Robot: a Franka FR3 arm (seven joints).
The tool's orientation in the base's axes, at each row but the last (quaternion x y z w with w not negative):
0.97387, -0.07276, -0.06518, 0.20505
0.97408, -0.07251, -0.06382, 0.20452
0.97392, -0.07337, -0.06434, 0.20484
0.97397, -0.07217, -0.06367, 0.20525
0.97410, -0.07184, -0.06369, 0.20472
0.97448, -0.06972, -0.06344, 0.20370
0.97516, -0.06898, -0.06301, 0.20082
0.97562, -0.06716, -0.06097, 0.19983
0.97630, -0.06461, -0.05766, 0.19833
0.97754, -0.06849, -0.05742, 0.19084
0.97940, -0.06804, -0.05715, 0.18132
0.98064, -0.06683, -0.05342, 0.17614
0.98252, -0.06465, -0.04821, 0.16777
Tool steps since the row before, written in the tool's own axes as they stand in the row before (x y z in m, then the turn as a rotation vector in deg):
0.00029, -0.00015, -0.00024, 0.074, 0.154, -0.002
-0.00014, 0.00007, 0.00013, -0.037, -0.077, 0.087
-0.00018, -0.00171, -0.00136, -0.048, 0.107, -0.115
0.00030, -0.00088, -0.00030, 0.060, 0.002, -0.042
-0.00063, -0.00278, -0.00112, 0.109, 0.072, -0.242
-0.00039, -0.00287, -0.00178, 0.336, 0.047, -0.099
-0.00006, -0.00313, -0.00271, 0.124, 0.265, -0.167
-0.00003, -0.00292, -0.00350, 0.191, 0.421, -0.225
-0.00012, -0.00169, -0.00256, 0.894, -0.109, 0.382
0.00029, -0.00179, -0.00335, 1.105, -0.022, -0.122
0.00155, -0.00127, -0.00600, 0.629, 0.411, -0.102
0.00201, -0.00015, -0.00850, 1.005, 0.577, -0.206
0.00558, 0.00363, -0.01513, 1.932, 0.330, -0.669
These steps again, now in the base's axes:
0.00034, 0.00018, 0.00013, 0.055, -0.151, 0.058
-0.00017, -0.00009, -0.00008, -0.041, 0.042, -0.107
0.00023, 0.00211, 0.00055, -0.042, -0.044, 0.153
0.00044, 0.00086, -0.00012, 0.065, 0.005, 0.033
-0.00013, 0.00306, -0.00006, 0.136, 0.011, 0.239
0.00020, 0.00336, 0.00049, 0.340, -0.059, 0.077
0.00069, 0.00390, 0.00122, 0.118, -0.197, 0.246
0.00079, 0.00400, 0.00203, 0.176, -0.327, 0.355
0.00041, 0.00253, 0.00168, 0.839, -0.179, -0.470
0.00095, 0.00282, 0.00238, 1.107, -0.107, 0.009
0.00249, 0.00302, 0.00497, 0.587, -0.442, 0.189
0.00309, 0.00271, 0.00771, 0.952, -0.617, 0.314
0.00687, 0.00070, 0.01502, 1.948, -0.369, 0.598

